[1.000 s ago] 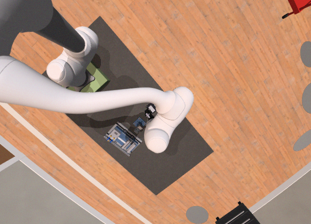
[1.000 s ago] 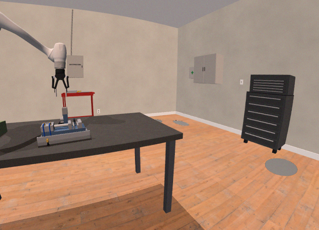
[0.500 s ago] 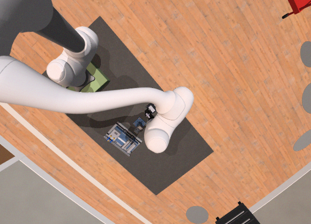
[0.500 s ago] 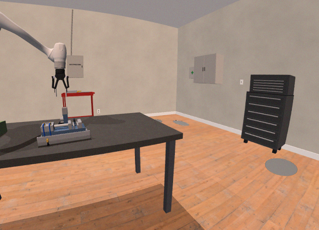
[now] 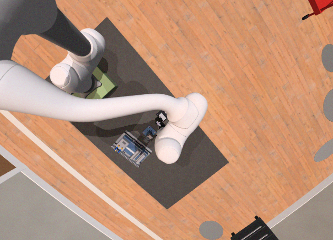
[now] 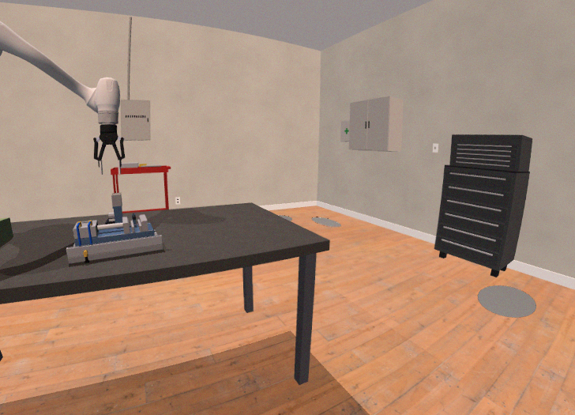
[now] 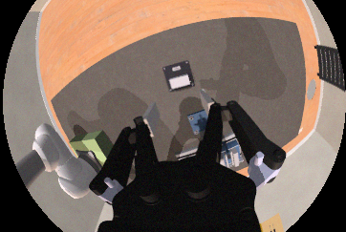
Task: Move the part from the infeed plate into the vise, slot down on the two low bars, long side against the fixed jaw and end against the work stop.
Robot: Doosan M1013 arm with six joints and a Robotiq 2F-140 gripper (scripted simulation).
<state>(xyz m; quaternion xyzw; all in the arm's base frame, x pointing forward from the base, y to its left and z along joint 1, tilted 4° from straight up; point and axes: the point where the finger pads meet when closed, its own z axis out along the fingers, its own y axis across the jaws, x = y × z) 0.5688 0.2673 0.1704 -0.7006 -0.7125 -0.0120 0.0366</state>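
Now: the part 23 cm below my hand. The rest, counted from my hand: black infeed plate: 25 cm below, 2 cm to the left.
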